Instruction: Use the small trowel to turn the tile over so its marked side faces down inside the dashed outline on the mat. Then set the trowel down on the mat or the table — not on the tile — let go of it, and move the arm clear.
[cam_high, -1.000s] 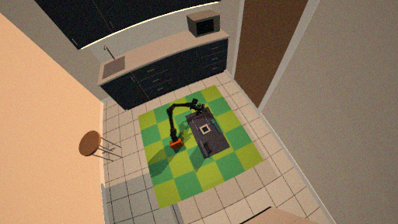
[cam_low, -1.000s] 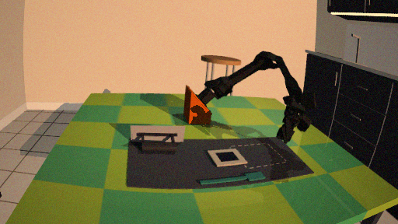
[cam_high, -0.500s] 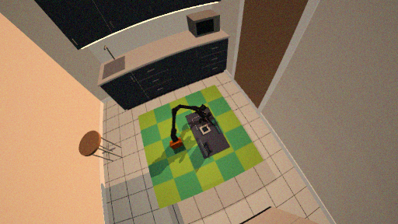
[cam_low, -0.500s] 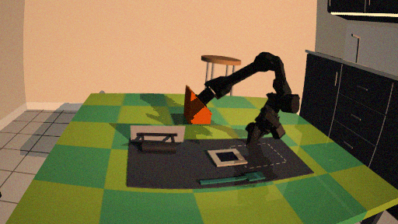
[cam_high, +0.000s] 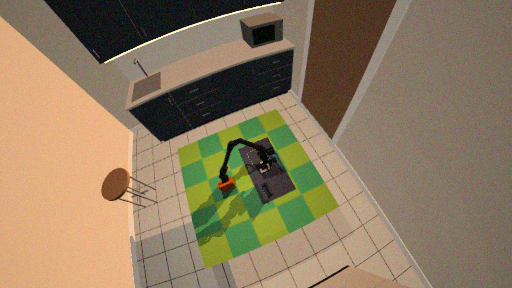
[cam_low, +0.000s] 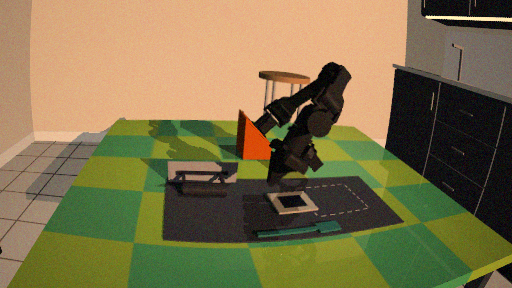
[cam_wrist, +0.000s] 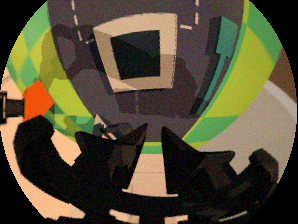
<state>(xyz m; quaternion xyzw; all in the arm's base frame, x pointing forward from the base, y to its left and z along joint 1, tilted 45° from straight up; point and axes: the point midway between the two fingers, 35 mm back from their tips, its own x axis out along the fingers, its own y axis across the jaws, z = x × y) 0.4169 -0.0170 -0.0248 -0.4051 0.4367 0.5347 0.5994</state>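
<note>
Now: the tile 30 mm behind my gripper tip, 80 mm to the left of it and 70 mm below it. From my gripper tip the other things lie so: dark mat: 20 mm behind, 60 mm to the left, 90 mm below; teal trowel: 120 mm ahead, 80 mm to the left, 70 mm below.
</note>
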